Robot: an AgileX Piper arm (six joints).
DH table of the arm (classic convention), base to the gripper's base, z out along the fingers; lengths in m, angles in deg. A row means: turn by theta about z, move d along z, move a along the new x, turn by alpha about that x. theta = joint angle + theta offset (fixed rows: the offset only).
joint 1: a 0; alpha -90; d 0.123; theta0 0
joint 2: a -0.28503; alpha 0; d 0; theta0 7.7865
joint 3: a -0.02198; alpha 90; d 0; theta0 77.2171
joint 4: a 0; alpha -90; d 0.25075; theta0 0
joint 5: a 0; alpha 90; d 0; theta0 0
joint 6: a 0; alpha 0; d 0.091; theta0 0
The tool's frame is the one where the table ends.
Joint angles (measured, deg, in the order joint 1, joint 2, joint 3, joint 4, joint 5, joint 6), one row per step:
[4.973 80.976 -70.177 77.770 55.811 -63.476]
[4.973 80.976 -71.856 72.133 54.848 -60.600]
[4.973 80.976 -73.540 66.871 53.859 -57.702]
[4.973 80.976 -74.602 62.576 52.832 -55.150]
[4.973 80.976 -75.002 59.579 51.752 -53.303]
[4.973 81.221 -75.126 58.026 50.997 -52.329]
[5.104 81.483 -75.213 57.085 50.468 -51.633]
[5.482 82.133 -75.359 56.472 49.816 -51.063]
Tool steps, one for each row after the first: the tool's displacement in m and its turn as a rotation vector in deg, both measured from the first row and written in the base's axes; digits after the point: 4 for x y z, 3 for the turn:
[0.0016 -0.0026 0.0019 -4.134 -0.002 -1.192]
[0.0034 -0.0057 0.0047 -7.800 -0.126 -2.741]
[0.0052 -0.0088 0.0058 -10.654 0.026 -4.439]
[0.0069 -0.0114 0.0051 -12.586 0.292 -6.034]
[0.0091 -0.0128 0.0032 -13.593 0.647 -7.024]
[0.0108 -0.0131 0.0015 -14.152 0.982 -7.584]
[0.0142 -0.0117 -0.0014 -14.497 1.493 -7.926]

